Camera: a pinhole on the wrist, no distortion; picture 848 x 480 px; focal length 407.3 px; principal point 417.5 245.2 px. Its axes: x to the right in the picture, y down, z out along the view. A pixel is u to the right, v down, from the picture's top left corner.
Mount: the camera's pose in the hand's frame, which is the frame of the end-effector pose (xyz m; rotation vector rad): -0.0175 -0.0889 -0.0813 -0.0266 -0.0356 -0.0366
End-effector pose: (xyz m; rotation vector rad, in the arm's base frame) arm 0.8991 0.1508 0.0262 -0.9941 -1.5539 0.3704
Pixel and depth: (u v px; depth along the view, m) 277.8 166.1 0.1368
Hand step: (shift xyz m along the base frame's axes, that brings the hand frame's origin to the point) -0.0963 -0.1017 0.0192
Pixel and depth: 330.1 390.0 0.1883
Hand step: -0.1051 -0.0258 -0.0557
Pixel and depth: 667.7 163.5 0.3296
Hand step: -0.2856 0.1143 0.1551
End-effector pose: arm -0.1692 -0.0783 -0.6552 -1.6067 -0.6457 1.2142
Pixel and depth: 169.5 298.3 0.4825
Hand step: -0.4750 -0.1244 0.1258
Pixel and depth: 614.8 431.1 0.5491
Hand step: -0.3721 0.3187 -0.2564
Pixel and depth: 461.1 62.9 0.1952
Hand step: -0.0863 0.1037 0.1579
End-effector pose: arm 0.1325 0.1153 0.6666 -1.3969 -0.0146 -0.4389
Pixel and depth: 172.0 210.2 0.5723
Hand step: -0.2690 0.5554 0.0915
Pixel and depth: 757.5 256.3 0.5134
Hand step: 0.4477 0.3030 0.2600
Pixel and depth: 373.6 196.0 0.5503
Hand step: -0.0180 0.4590 0.1919
